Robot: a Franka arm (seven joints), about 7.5 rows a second.
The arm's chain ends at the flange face. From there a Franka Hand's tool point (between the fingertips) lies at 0.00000 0.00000 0.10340 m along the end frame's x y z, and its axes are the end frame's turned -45 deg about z.
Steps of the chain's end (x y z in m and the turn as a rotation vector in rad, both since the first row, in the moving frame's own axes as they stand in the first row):
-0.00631, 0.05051, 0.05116, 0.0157, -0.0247, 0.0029
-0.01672, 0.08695, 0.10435, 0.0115, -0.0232, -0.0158
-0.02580, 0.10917, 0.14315, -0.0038, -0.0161, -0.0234
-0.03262, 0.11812, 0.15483, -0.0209, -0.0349, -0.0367
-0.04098, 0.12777, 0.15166, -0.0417, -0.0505, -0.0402
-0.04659, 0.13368, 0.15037, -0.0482, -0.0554, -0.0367
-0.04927, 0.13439, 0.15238, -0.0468, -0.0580, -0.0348
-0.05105, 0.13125, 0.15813, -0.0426, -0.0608, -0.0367
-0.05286, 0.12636, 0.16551, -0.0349, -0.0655, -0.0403
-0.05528, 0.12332, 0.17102, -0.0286, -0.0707, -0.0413
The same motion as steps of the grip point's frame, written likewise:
-0.04083, 0.02830, 0.05112, 0.0286, -0.0064, 0.0029
-0.07418, 0.04713, 0.10432, 0.0245, -0.0083, -0.0158
-0.09690, 0.05807, 0.14314, 0.0087, -0.0141, -0.0234
-0.11069, 0.05951, 0.15474, 0.0099, -0.0395, -0.0367
-0.12607, 0.06086, 0.15144, 0.0062, -0.0652, -0.0402
-0.13505, 0.06120, 0.15009, 0.0051, -0.0733, -0.0367
-0.13754, 0.05950, 0.15209, 0.0079, -0.0741, -0.0348
-0.13648, 0.05552, 0.15785, 0.0129, -0.0731, -0.0367
-0.13410, 0.04989, 0.16523, 0.0216, -0.0710, -0.0403
-0.13360, 0.04519, 0.17072, 0.0298, -0.0702, -0.0413

